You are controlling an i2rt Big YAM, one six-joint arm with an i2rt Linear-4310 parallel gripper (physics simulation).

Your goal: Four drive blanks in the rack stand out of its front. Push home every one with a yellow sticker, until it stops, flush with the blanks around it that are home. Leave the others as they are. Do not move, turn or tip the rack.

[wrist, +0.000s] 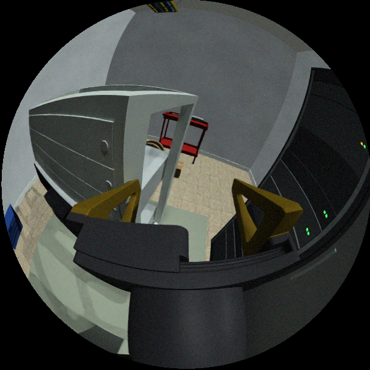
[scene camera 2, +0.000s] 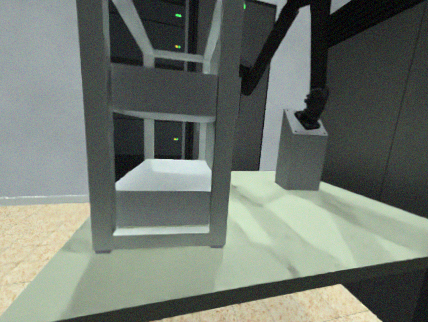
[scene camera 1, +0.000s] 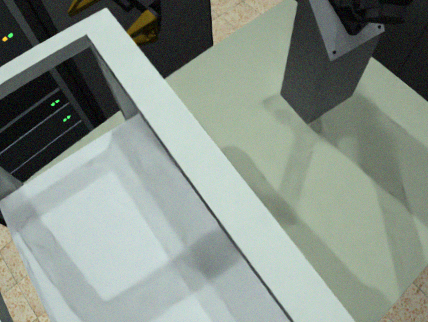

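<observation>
The rack (scene camera 1: 200,165) (scene camera 2: 96,125) (wrist: 134,135) is a pale grey upright frame. In the wrist view one grey face at the left has pale seams and small round knobs (wrist: 104,146). I cannot tell whether its panels are the drive blanks or whether any stands out. No yellow sticker can be made out. My gripper (wrist: 185,183) (scene camera 1: 100,20) is open and empty, with its two yellow fingers wide apart. In the wrist view the left finger overlaps the rack's near lower part. In scene camera 1 the fingers show beyond the rack's top corner. Contact cannot be told.
The rack stands on a pale green table (scene camera 1: 340,200) (scene camera 2: 280,225). The arm rises from a grey pedestal (scene camera 1: 325,85) (scene camera 2: 302,160) beside it. A dark cabinet with green lights (wrist: 300,200) stands near the right finger. A red cart (wrist: 184,148) stands farther back.
</observation>
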